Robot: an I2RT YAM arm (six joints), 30 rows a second.
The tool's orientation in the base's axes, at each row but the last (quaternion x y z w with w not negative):
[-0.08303 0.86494 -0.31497 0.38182]
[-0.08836 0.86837 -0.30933 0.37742]
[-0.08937 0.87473 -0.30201 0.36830]
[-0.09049 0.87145 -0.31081 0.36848]
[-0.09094 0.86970 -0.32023 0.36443]
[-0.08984 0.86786 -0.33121 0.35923]
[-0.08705 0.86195 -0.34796 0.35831]
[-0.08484 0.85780 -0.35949 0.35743]
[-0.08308 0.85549 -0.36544 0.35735]
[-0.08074 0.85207 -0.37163 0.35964]
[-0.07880 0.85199 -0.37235 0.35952]
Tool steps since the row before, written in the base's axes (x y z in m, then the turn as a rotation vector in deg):
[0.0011 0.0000 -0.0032 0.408 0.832 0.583]
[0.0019 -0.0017 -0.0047 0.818 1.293 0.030]
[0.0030 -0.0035 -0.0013 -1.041 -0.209 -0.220]
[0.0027 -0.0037 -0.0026 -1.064 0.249 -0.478]
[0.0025 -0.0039 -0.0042 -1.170 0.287 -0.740]
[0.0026 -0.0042 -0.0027 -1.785 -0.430 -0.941]
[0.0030 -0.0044 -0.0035 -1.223 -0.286 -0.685]
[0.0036 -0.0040 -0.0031 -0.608 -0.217 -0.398]
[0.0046 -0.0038 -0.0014 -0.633 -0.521 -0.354]
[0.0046 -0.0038 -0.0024 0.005 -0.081 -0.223]
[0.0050 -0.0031 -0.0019 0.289 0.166 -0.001]
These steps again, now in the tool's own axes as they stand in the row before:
[0.0012 0.0021 0.0024 -0.958 0.340 -0.407]
[0.0022 0.0016 0.0046 -1.091 1.073 -0.043]
[0.0000 -0.0018 0.0044 0.951 -0.106 -0.510]
[0.0010 -0.0012 0.0050 0.941 0.412 -0.606]
[0.0022 -0.0002 0.0059 1.153 0.597 -0.559]
[0.0013 -0.0013 0.0053 1.996 0.127 -0.508]
[0.0015 -0.0007 0.0062 1.386 0.120 -0.333]
[0.0007 -0.0004 0.0062 0.751 0.044 -0.096]
[-0.0011 -0.0012 0.0059 0.868 -0.208 0.038]
[-0.0005 -0.0004 0.0064 0.152 0.097 0.154]
[-0.0013 -0.0002 0.0060 -0.277 0.157 0.099]

